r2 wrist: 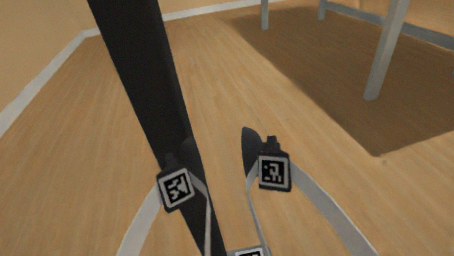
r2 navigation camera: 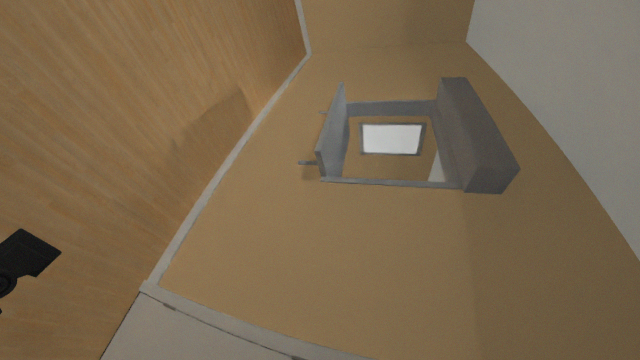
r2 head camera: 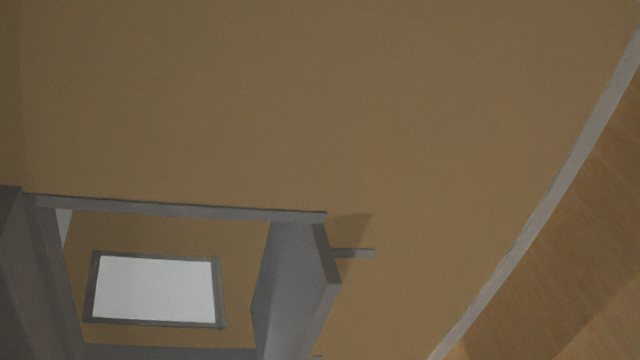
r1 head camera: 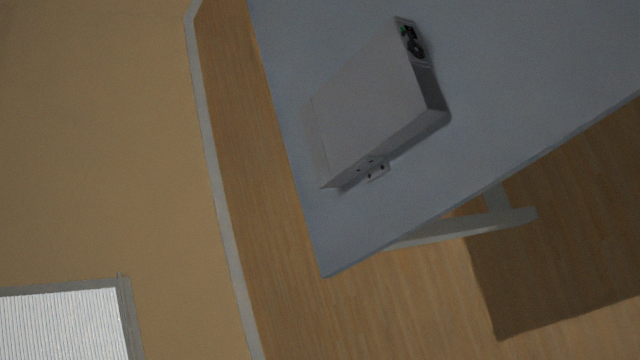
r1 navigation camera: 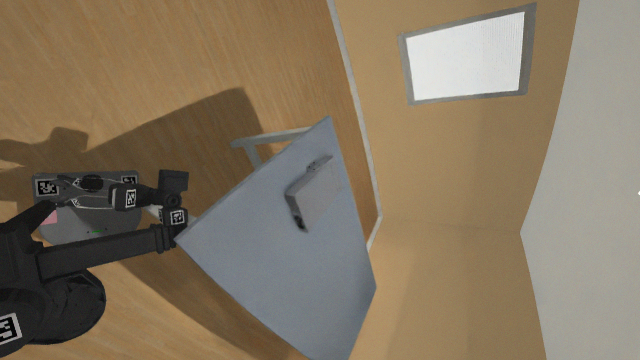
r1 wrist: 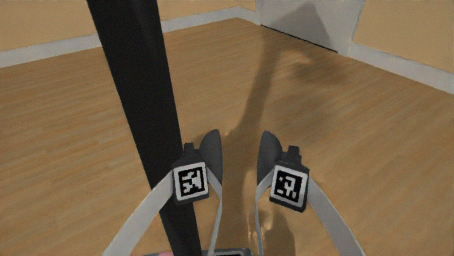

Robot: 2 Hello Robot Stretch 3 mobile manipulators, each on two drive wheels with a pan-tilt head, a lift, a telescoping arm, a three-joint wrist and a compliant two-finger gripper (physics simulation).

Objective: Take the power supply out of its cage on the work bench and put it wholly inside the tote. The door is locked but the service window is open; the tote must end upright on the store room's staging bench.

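On the blue-grey work bench (r1 head camera: 500,100) (r1 navigation camera: 280,280) lies a pale grey cage (r1 head camera: 370,100) (r1 navigation camera: 320,195) with a tab on one side. A panel with black and green details, apparently the power supply (r1 head camera: 414,44) (r1 navigation camera: 300,222), shows at its end. The r1 gripper (r1 navigation camera: 59,191) (r1 wrist: 240,150) is partly open and empty, over its own base beside the bench. The r2 gripper (r2 wrist: 219,147) is partly open and empty above the floor. The service window (r2 head camera: 175,206) (r2 navigation camera: 390,108) is open. A door (r1 wrist: 310,25) (r2 navigation camera: 200,330) is shut. The tote does not show.
A ledge (r2 head camera: 295,280) (r2 navigation camera: 332,135) juts below the service window, with a grey housing (r2 navigation camera: 480,140) above it. Bench legs (r2 wrist: 387,50) stand right of the r2 gripper. A bright wall window (r1 head camera: 60,325) (r1 navigation camera: 465,57) is near the work bench. Each wrist view shows a dark mast (r1 wrist: 140,90) (r2 wrist: 142,80).
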